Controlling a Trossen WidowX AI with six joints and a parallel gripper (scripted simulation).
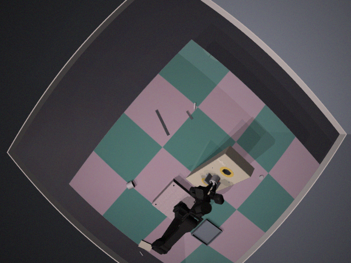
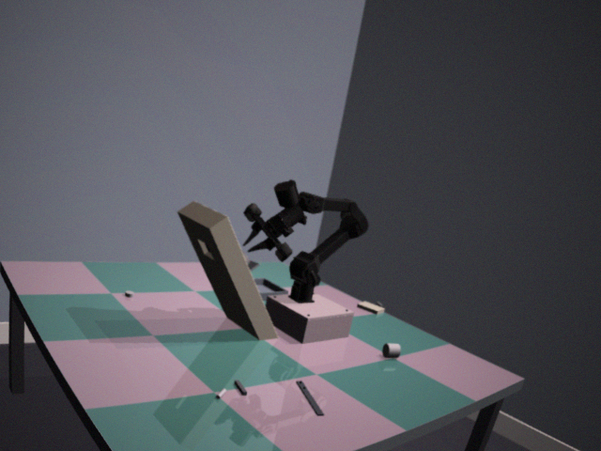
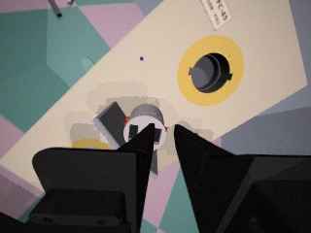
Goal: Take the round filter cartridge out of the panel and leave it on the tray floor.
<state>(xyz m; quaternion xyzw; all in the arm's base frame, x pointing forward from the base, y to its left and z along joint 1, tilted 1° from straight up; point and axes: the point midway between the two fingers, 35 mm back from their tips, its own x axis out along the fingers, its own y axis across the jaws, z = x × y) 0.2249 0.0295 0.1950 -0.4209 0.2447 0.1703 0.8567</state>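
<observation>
The white round filter cartridge is 40 mm below my gripper tip and 10 mm ahead of it. The rest, counted from my gripper tip: short dark piece: 350 mm to the left, 250 mm below, 160 mm ahead; then grey tray: 310 mm to the right, 280 mm behind, 250 mm below.
</observation>
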